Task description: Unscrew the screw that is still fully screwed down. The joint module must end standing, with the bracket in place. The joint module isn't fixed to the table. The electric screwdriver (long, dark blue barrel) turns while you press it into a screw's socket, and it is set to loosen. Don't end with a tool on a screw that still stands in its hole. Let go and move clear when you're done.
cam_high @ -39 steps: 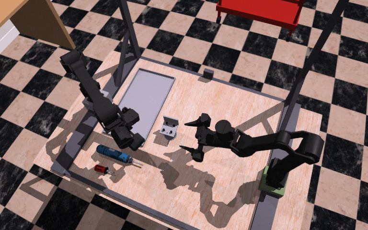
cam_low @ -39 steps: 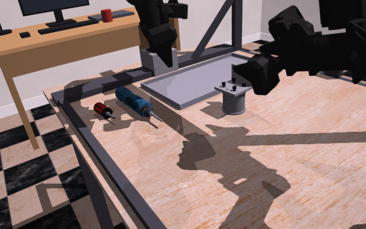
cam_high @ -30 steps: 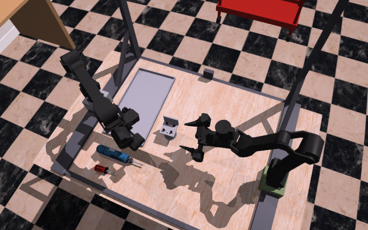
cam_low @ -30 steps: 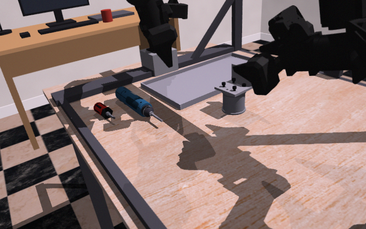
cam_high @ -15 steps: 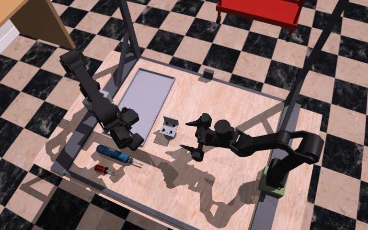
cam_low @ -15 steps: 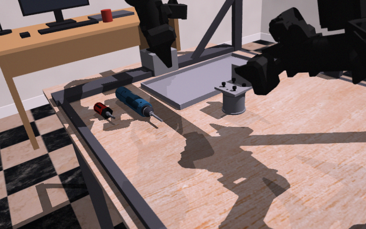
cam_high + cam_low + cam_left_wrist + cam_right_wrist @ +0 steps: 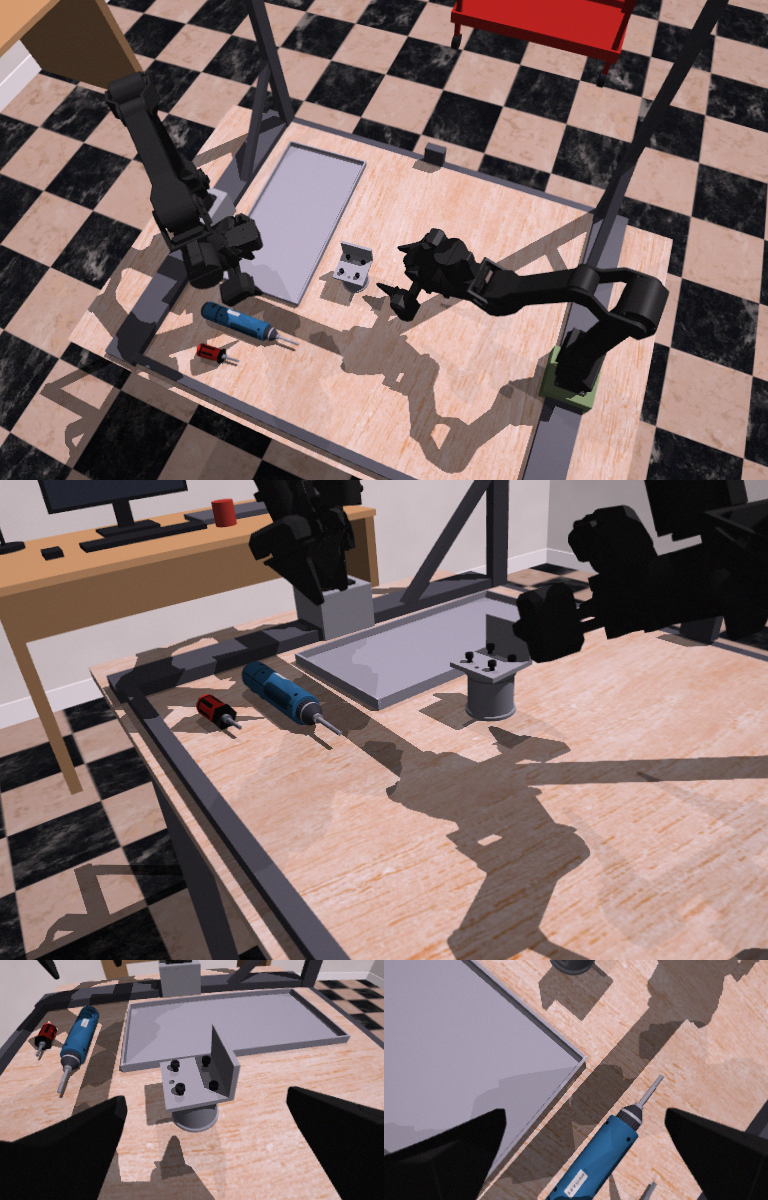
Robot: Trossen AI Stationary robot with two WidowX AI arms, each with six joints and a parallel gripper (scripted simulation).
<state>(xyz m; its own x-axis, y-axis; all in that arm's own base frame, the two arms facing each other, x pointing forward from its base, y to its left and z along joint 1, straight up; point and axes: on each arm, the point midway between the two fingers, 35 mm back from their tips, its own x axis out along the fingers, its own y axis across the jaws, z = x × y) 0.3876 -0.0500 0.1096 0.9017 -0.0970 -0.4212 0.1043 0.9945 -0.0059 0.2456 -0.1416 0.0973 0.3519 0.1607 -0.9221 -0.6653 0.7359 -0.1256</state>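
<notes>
Right now my left hand is 10 cm to the left of the screw, 9 cm above it and 2 cm past it. The rest, counted from my left hand: joint module: 13 cm below, 12 cm to the right; then grey bracket: 12 cm to the right, 8 cm below; then bit: 20 cm ahead, 17 cm to the right, 14 cm below.
</notes>
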